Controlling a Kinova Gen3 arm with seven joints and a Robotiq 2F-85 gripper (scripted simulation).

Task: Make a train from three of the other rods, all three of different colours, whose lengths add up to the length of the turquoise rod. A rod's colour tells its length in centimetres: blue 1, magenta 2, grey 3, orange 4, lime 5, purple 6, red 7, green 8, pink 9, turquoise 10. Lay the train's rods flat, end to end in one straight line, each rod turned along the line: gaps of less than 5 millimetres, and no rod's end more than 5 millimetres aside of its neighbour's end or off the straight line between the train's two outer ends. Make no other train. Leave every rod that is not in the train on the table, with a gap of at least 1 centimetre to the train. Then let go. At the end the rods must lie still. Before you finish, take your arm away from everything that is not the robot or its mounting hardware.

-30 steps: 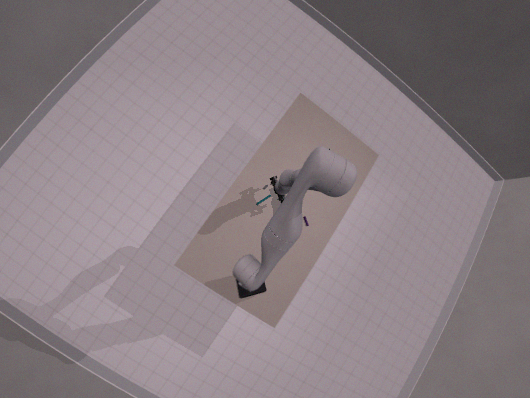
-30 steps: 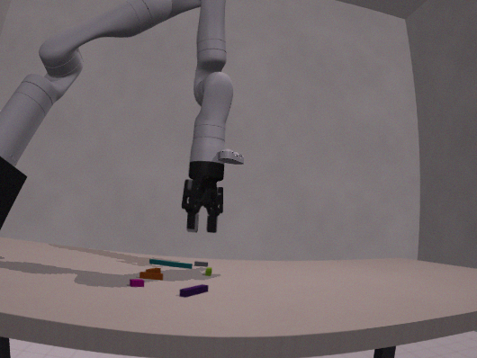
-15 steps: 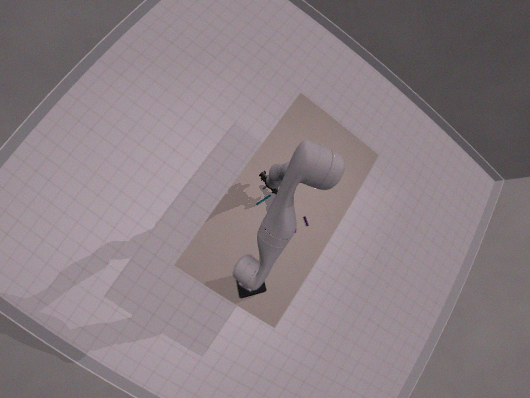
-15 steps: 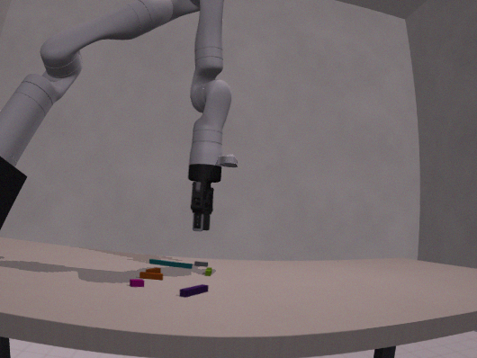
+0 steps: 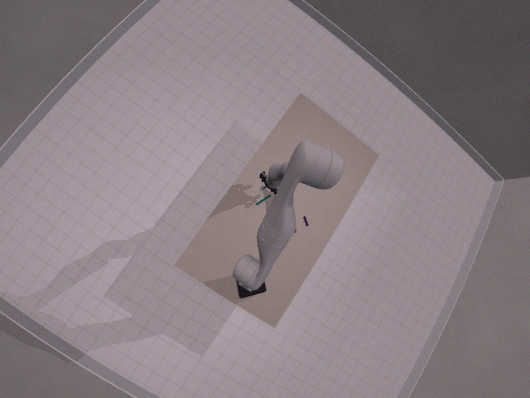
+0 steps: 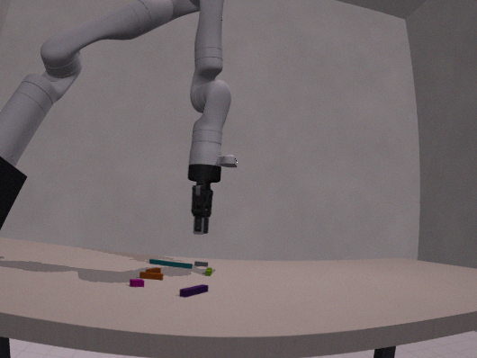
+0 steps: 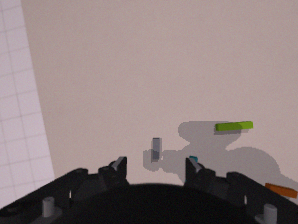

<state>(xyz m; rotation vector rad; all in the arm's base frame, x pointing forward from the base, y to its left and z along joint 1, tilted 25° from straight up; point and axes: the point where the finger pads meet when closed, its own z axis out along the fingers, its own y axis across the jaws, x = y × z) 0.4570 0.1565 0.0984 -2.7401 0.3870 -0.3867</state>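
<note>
My hand is 80 mm above the grey rod. Round my hand: lime rod: 120 mm to the right, 80 mm below, 10 mm ahead; magenta rod: 300 mm to the right, 110 mm behind, 80 mm below; turquoise rod: 80 mm below, 70 mm behind, 30 mm to the right.
</note>
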